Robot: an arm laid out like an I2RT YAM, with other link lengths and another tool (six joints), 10 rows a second.
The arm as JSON. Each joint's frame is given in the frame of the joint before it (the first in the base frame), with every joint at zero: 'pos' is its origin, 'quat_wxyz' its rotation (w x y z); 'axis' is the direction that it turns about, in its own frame. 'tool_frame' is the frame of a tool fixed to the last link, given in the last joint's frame.
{
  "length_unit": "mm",
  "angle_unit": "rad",
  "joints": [
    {
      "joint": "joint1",
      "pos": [
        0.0,
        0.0,
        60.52
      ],
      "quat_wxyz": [
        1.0,
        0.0,
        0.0,
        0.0
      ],
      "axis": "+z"
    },
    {
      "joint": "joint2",
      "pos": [
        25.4,
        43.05,
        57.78
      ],
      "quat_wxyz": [
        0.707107,
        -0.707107,
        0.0,
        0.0
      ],
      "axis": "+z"
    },
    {
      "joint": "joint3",
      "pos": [
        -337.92,
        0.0,
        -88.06
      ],
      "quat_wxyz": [
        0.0,
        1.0,
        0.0,
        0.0
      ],
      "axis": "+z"
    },
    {
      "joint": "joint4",
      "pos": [
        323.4,
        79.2,
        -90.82
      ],
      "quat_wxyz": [
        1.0,
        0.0,
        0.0,
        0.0
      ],
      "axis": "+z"
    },
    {
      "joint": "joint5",
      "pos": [
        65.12,
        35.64,
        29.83
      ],
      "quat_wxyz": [
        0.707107,
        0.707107,
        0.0,
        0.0
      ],
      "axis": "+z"
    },
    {
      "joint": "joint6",
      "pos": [
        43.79,
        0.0,
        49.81
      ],
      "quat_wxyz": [
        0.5,
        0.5,
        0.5,
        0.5
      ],
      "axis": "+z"
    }
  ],
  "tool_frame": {
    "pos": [
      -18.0,
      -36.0,
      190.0
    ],
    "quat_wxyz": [
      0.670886,
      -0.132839,
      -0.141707,
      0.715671
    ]
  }
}
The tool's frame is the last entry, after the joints.
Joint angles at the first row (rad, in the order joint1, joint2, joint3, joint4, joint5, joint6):
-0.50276, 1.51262, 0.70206, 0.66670, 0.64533, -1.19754
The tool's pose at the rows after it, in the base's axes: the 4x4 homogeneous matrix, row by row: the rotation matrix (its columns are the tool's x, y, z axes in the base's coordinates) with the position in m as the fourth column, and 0 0 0 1 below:
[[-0.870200, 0.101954, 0.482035, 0.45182], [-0.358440, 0.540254, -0.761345, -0.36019], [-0.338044, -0.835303, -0.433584, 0.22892], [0, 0, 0, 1]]
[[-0.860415, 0.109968, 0.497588, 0.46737], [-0.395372, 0.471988, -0.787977, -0.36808], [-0.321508, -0.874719, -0.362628, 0.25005], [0, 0, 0, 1]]
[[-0.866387, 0.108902, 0.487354, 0.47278], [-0.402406, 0.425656, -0.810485, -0.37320], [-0.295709, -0.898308, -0.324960, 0.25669], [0, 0, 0, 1]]
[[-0.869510, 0.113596, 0.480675, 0.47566], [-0.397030, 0.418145, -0.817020, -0.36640], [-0.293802, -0.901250, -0.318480, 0.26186], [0, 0, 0, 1]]
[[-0.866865, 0.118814, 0.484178, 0.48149], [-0.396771, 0.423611, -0.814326, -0.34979], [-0.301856, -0.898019, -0.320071, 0.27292], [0, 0, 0, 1]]
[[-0.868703, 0.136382, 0.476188, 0.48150], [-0.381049, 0.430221, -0.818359, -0.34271], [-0.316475, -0.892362, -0.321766, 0.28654], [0, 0, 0, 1]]
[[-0.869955, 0.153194, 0.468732, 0.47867], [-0.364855, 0.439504, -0.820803, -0.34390], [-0.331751, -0.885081, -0.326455, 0.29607], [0, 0, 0, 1]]
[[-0.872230, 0.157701, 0.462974, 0.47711], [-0.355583, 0.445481, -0.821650, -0.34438], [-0.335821, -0.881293, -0.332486, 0.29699], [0, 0, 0, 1]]
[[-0.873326, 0.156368, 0.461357, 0.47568], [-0.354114, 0.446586, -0.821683, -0.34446], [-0.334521, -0.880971, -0.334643, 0.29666], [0, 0, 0, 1]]
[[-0.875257, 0.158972, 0.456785, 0.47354], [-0.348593, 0.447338, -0.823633, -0.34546], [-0.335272, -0.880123, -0.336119, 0.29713], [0, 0, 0, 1]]
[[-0.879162, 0.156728, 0.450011, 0.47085], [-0.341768, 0.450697, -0.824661, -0.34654], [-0.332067, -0.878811, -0.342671, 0.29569], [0, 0, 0, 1]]
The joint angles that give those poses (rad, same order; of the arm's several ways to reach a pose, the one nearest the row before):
-0.51741, 1.54452, 0.73367, 0.70847, 0.63040, -1.22882
-0.51887, 1.59095, 0.76782, 0.82075, 0.62053, -1.30667
-0.51739, 1.62470, 0.78098, 0.89561, 0.63092, -1.36553
-0.49353, 1.62036, 0.78690, 0.89566, 0.66306, -1.37512
-0.44887, 1.59371, 0.80003, 0.85457, 0.70644, -1.36795
-0.42424, 1.56746, 0.82246, 0.80302, 0.74657, -1.35249
-0.42289, 1.54951, 0.84264, 0.75594, 0.76267, -1.33090
-0.42184, 1.54475, 0.84810, 0.73633, 0.77160, -1.32043
-0.42300, 1.54083, 0.84569, 0.73186, 0.77159, -1.31977
-0.42485, 1.53704, 0.84531, 0.72622, 0.77540, -1.31752
-0.42736, 1.53249, 0.84371, 0.71418, 0.77888, -1.31467

